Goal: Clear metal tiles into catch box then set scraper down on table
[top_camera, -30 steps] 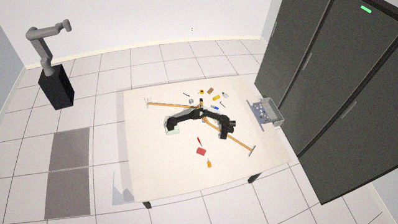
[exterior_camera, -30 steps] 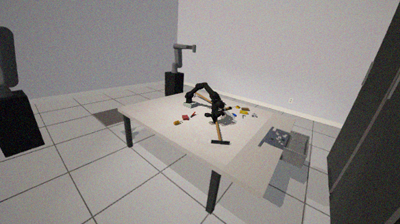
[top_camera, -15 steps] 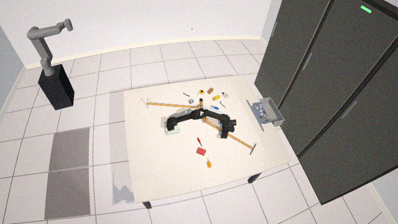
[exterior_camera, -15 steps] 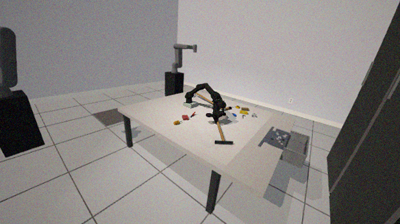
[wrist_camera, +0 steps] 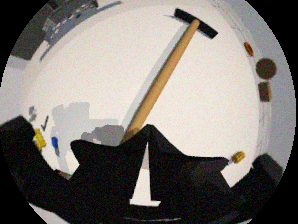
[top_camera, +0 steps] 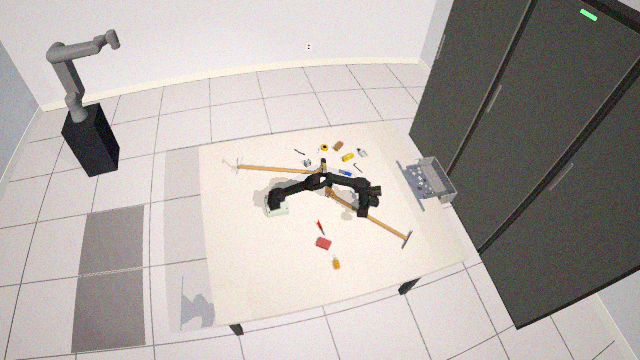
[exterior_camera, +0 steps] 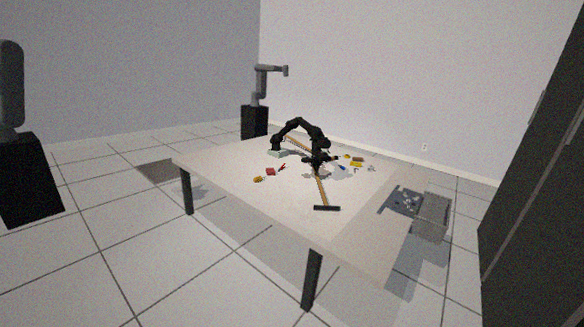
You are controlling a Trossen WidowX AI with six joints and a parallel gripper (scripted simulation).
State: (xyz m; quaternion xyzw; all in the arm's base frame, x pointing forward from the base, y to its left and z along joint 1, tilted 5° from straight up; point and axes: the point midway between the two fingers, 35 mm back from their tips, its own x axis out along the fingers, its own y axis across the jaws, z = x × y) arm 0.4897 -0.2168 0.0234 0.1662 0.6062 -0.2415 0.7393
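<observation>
Right now the long scraper is 20 mm ahead of my gripper tip and 10 mm below it. Round my gripper tip: red block: 300 mm behind, 90 mm to the right, 60 mm below; orange item: 270 mm behind, 230 mm to the right, 50 mm below; red tool: 270 mm behind, 60 mm below.
</observation>
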